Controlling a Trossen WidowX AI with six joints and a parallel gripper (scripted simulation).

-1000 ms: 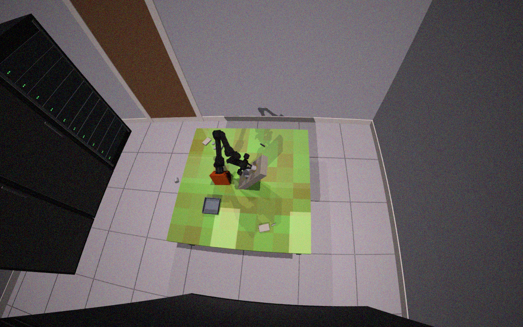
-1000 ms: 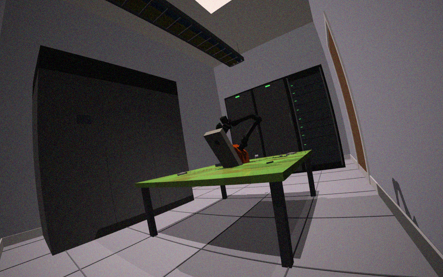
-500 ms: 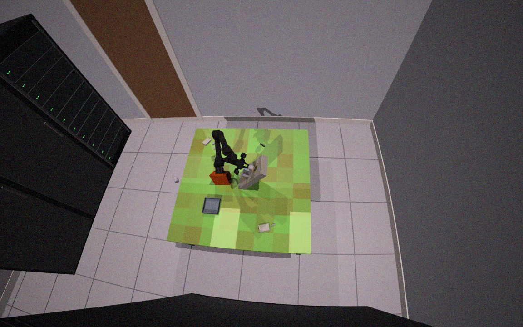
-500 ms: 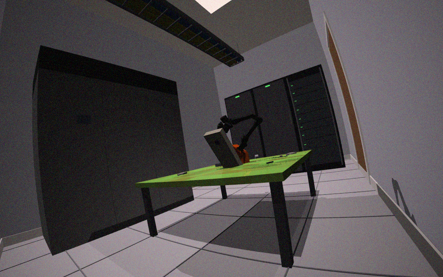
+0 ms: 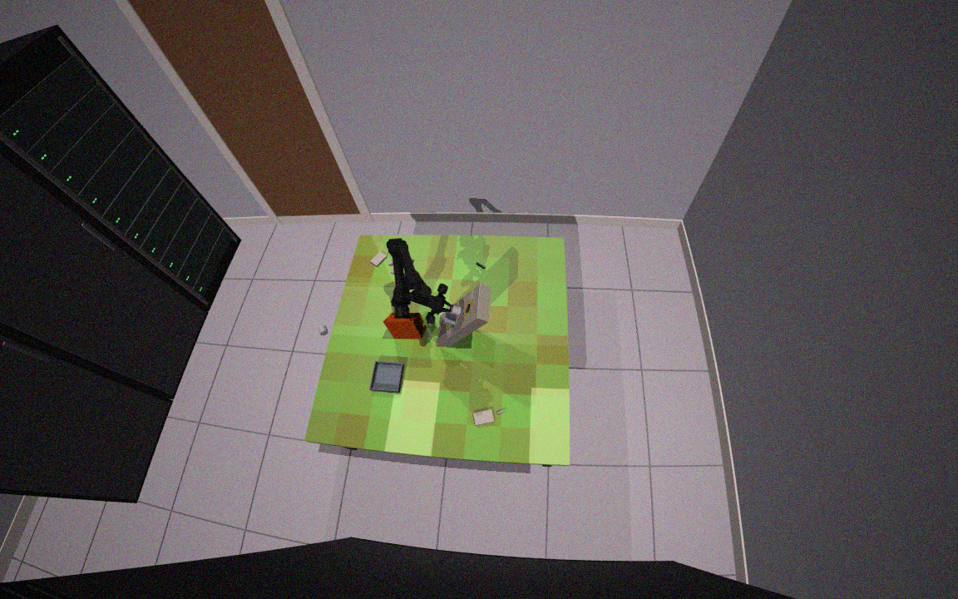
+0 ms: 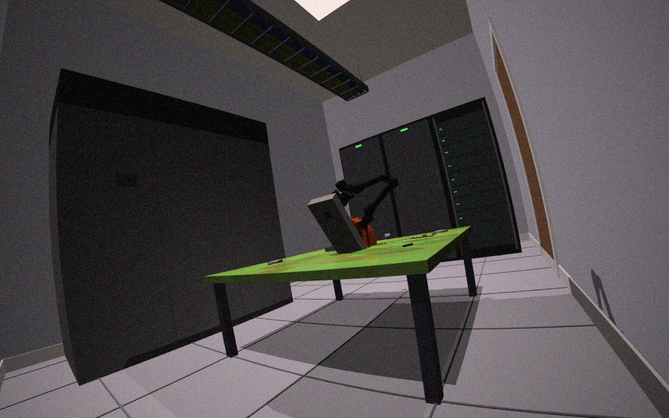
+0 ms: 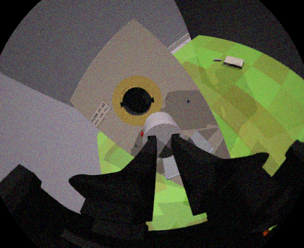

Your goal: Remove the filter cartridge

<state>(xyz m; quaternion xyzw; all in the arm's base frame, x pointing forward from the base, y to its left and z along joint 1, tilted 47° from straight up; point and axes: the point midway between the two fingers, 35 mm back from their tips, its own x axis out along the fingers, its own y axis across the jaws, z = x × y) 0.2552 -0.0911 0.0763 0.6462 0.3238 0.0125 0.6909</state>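
Now: the round filter cartridge 10 mm below my gripper tip and 10 mm ahead of it. The rest, counted from my gripper tip: small dark piece (430 mm to the left, 250 mm below, 90 mm ahead); grey service panel (80 mm below, 40 mm ahead); dark square tray (350 mm behind, 270 mm to the right, 250 mm below).
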